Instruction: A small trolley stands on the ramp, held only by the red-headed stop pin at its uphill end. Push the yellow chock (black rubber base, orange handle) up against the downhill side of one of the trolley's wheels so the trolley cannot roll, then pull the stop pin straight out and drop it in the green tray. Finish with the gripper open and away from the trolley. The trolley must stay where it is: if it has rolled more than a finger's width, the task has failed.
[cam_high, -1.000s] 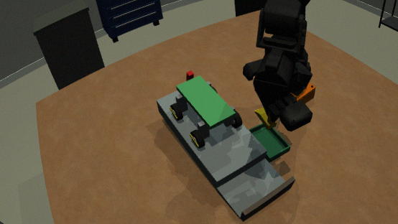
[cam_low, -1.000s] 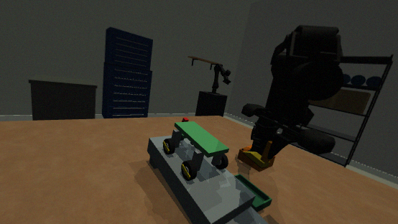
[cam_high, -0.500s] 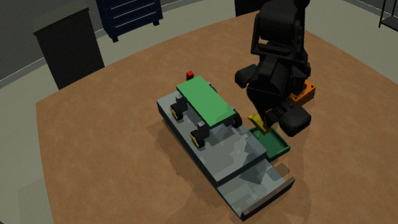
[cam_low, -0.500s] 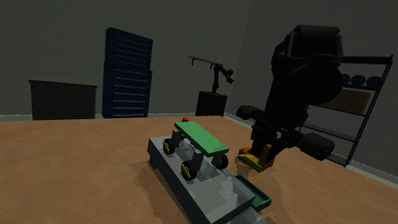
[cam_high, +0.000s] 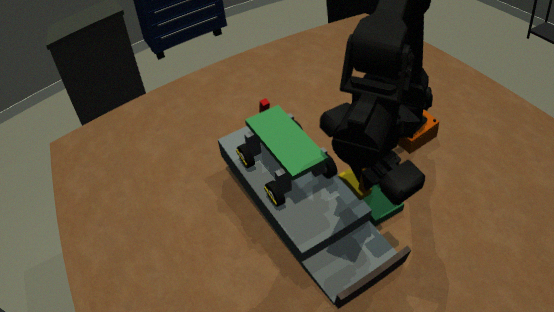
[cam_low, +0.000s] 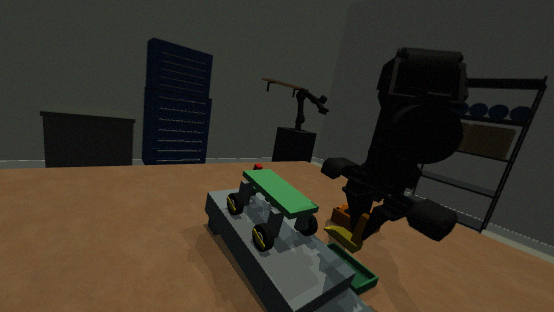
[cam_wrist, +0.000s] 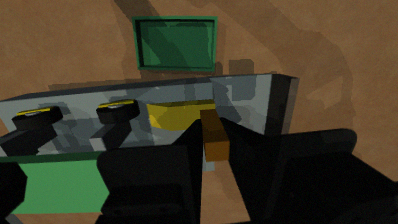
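Right now my gripper tip is 1 cm past the red-headed stop pin and 27 cm to the left of it. Also, from my gripper tip: green tray 8 cm behind, 3 cm to the right, 14 cm below; yellow chock 2 cm to the right; brown lip 7 cm ahead, 10 cm to the left, 10 cm below.
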